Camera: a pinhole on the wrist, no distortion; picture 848 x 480 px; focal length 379.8 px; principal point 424.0 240.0 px. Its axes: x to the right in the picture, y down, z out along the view. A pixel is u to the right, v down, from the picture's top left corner.
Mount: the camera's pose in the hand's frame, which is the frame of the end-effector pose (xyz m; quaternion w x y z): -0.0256 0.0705 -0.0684 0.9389 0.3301 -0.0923 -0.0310
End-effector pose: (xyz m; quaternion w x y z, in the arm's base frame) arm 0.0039 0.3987 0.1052 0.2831 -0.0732 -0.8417 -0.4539
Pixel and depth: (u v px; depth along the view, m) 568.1 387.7 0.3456
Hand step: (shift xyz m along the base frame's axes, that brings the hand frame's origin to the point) -0.1726 0.2067 -0.1469
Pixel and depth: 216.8 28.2 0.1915
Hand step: 0.0938 -0.0498 -0.1728
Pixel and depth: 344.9 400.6 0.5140
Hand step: -0.0148 0.3526 -0.3608
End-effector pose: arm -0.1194 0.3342 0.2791 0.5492 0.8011 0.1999 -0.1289
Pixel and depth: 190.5 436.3 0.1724
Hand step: -0.1218 -0.1400 0.0708
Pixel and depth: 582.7 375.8 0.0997
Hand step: 0.0116 -0.0450 0.0151
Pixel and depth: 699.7 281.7 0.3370
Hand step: 0.0722 -0.1629 -0.2676
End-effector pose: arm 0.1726 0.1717 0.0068 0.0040 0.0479 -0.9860 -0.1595
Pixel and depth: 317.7 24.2 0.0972
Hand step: 0.0741 -0.0309 0.0225
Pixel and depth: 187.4 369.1 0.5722
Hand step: 0.4824 0.1018 -0.4380
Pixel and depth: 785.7 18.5 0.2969
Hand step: -0.1698 -0.2543 -0.1787
